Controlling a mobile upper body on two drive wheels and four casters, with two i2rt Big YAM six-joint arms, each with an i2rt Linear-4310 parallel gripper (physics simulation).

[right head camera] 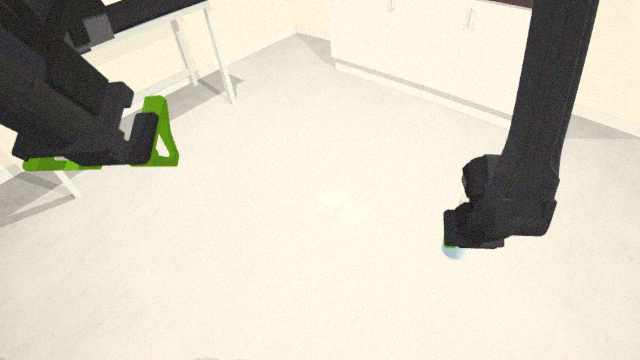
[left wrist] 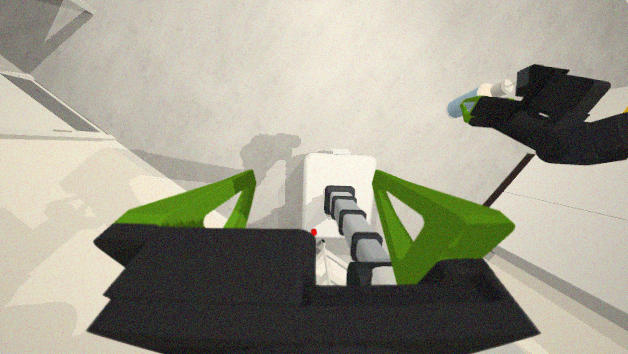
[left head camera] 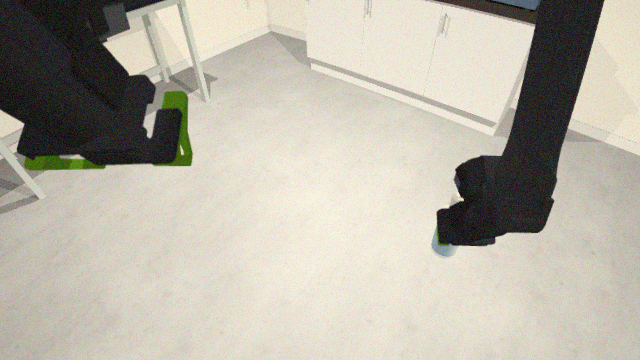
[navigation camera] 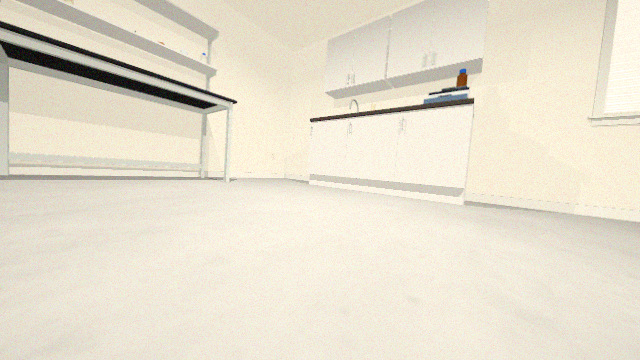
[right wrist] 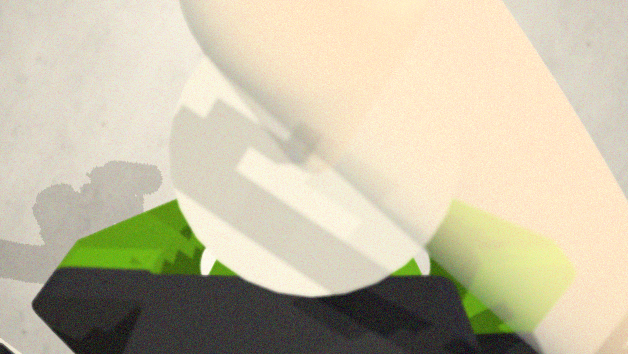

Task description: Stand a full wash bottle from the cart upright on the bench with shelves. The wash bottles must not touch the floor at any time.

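Places are measured from the left arm's base along level axes (x down, y right, z back), in centimetres.
Where they show: left gripper, fingertip midpoint: [right head camera: 138,162] [left wrist: 314,176] [left head camera: 146,161]; right gripper, fingertip midpoint: [right head camera: 458,233] [left wrist: 468,102] [left head camera: 448,232].
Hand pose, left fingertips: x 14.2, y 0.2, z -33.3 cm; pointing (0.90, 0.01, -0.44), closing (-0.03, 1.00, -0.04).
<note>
After its pixels a point has its place.
My right gripper [left head camera: 445,235] @[z -50.7, x 48.1, y 44.7 cm] [right head camera: 452,240] @[z -50.7, x 48.1, y 44.7 cm] [left wrist: 468,102] @[z -50.7, x 48.1, y 44.7 cm] [right wrist: 315,250] is shut on a wash bottle [left head camera: 444,250] @[z -47.4, x 50.0, y 43.6 cm] [right head camera: 454,253] @[z -47.3, x 50.1, y 43.8 cm] [left wrist: 457,106] @[z -49.5, x 48.6, y 41.9 cm] [right wrist: 310,200] with a blue lower body, cream shoulder and pale cap. It holds the bottle off the floor, roughly upright in the head views; my arm hides most of it there. My left gripper [left head camera: 127,162] @[z -33.3, x 14.2, y 0.2 cm] [right head camera: 116,165] @[z -33.3, x 14.2, y 0.2 cm] [left wrist: 314,176] @[z -33.3, x 14.2, y 0.2 cm] is open and empty at the left. The bench with shelves [left head camera: 196,60] @[z -250.4, x 101.9, y -90.3 cm] [right head camera: 219,55] @[z -250.0, x 94.9, y -90.7 cm] [navigation camera: 228,145] @[z -250.3, x 99.7, y -90.3 cm] stands at the left of the navigation view, with small things on a shelf. The cart does not show.
A white base cabinet [left head camera: 390,55] @[z -260.8, x 101.2, y 63.5 cm] [right head camera: 425,60] @[z -255.3, x 104.8, y 71.3 cm] [navigation camera: 430,145] @[z -224.0, x 88.8, y 115.7 cm] with a dark top stands beyond the floor. A brown bottle [navigation camera: 462,80] @[z -238.2, x 21.0, y 147.4 cm] with a blue cap is above its right end. Wall cabinets [navigation camera: 410,50] @[z -266.3, x -22.0, y 104.1 cm] hang over it. My white base [left wrist: 340,167] @[z -23.4, x 115.0, y 21.9 cm] shows below my left gripper.
</note>
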